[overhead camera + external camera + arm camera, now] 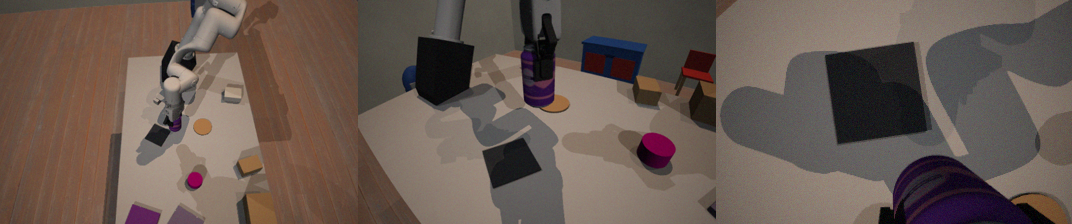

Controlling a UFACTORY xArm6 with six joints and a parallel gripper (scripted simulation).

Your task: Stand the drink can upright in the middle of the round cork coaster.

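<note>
Right now my hand is 190 mm above the round cork coaster, 160 mm to the right of it and 40 mm past it. The rest, counted from my hand: square dark coaster: 190 mm below, 100 mm to the right, 20 mm behind; then drink can: 20 mm below; then magenta cylinder: 270 mm ahead, 170 mm below, 70 mm to the left.
</note>
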